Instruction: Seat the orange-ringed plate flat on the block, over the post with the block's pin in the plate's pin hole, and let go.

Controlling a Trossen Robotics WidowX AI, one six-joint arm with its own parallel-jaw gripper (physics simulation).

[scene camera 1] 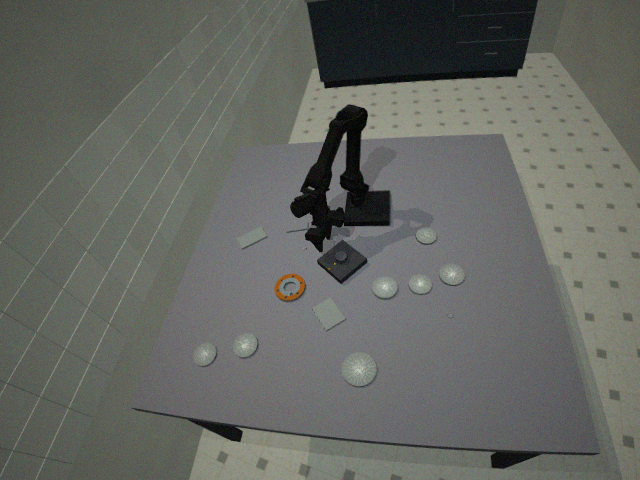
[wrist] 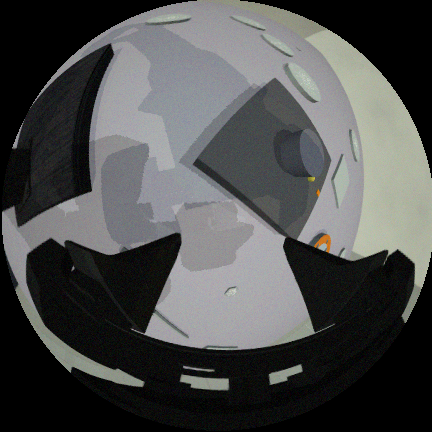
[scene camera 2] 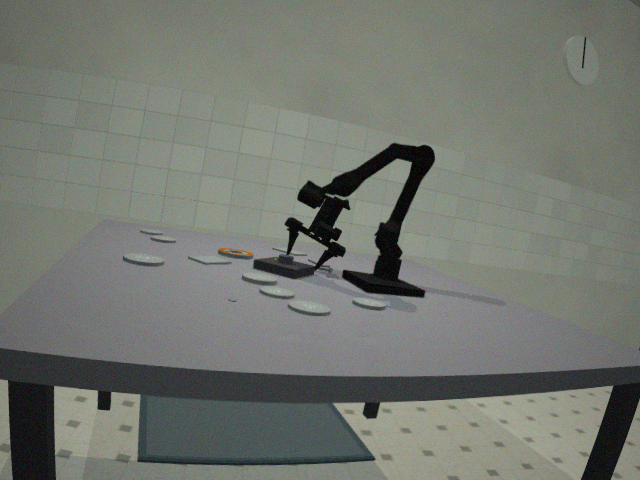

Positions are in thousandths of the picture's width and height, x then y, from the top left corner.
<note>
I see my gripper (scene camera 2: 470, 549).
My gripper is seen too in scene camera 1 (scene camera 1: 507, 511) and in the wrist view (wrist: 541, 559).
</note>
